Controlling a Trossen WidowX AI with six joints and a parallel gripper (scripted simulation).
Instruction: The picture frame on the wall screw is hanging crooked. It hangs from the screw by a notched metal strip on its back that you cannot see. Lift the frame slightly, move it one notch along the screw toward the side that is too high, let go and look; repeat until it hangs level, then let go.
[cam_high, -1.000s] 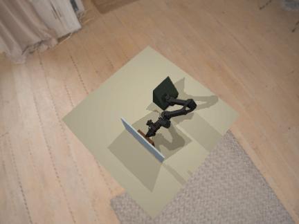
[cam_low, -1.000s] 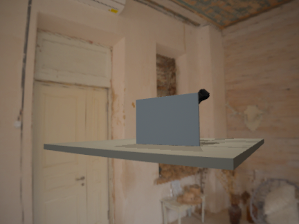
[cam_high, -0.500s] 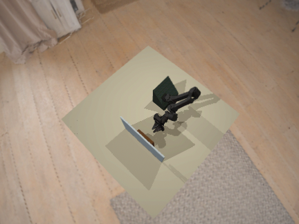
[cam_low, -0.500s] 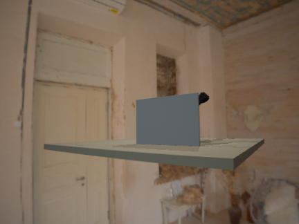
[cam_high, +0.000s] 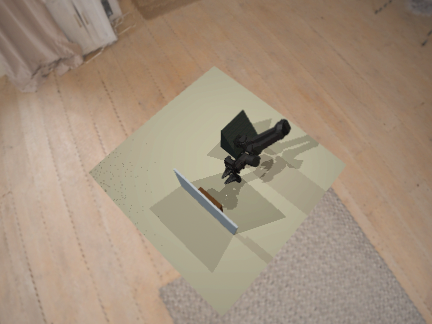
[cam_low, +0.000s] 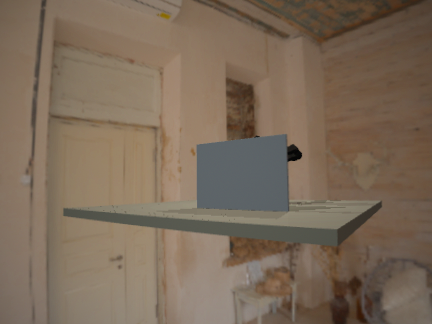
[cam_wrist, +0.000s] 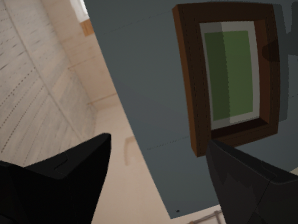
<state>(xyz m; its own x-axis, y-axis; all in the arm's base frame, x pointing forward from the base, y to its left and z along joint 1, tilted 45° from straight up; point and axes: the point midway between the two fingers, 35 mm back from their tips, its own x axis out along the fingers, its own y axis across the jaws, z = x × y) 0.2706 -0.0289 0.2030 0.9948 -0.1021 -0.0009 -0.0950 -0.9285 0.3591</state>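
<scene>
Right now the picture frame is 13 cm ahead of my gripper tip and 10 cm below it. Also, from my gripper tip: grey-blue wall panel (14 cm ahead, 12 cm below, 1 cm to the right).
</scene>
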